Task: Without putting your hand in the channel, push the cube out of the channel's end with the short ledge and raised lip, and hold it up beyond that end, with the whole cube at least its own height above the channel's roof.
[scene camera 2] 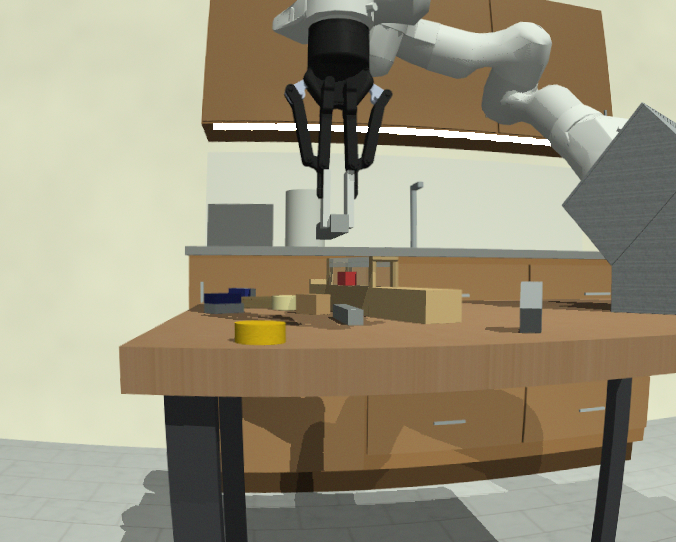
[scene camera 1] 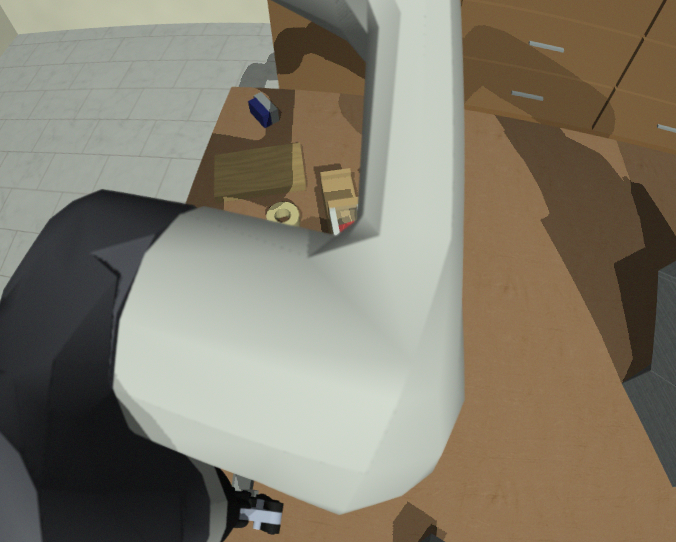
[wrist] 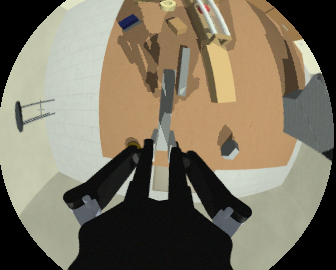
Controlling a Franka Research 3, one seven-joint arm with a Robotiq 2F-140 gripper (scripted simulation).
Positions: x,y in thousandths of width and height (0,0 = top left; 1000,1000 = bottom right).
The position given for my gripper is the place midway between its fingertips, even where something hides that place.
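I see my gripper (scene camera 2: 498,420), and there is a yellow disc (scene camera 2: 365,613) as well. My gripper (scene camera 1: 357,922) is visible again, though the yellow disc is out of frame in scene camera 1. As for the wrist camera, I find my gripper (wrist: 487,506) there, and with it a grey stick (wrist: 501,309).
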